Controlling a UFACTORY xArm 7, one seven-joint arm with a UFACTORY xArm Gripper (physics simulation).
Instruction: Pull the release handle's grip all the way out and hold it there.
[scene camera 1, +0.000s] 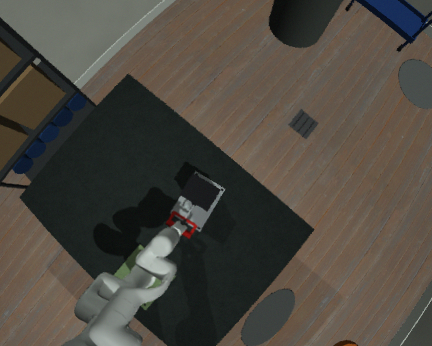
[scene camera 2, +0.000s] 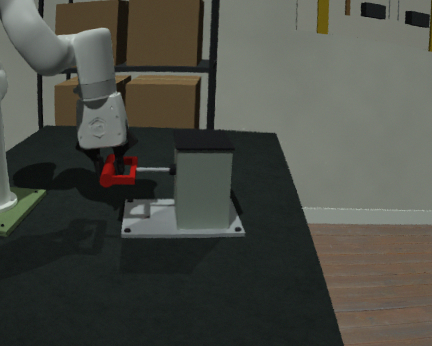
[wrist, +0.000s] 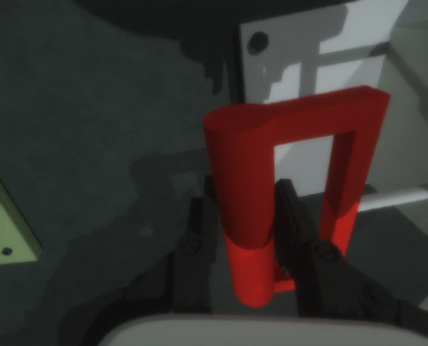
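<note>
The release handle's red grip (scene camera 1: 193, 229) (scene camera 2: 106, 179) (wrist: 242, 175) is a rectangular loop with a thick round bar on its outer side. A pale rod (scene camera 2: 154, 169) (wrist: 392, 199) joins it to the pale housing (scene camera 2: 204, 190), with a long stretch of rod showing between them. The housing has a dark top (scene camera 1: 202, 191) and stands on a light base plate (scene camera 1: 202, 218) (scene camera 2: 150, 233). My gripper (scene camera 2: 109, 167) (wrist: 243, 195) points down and is shut on the round bar, one finger outside the loop and one through its opening. The grip is held above the table, level with the rod.
The arm's green mounting plate (scene camera 1: 127, 262) (scene camera 2: 22, 212) (wrist: 15, 230) lies on the grip side of the device. The dark table top (scene camera 1: 125, 110) (scene camera 2: 200, 295) carries both. A shelf rack (scene camera 2: 212, 90) with cardboard boxes (scene camera 2: 162, 102) stands beyond the table.
</note>
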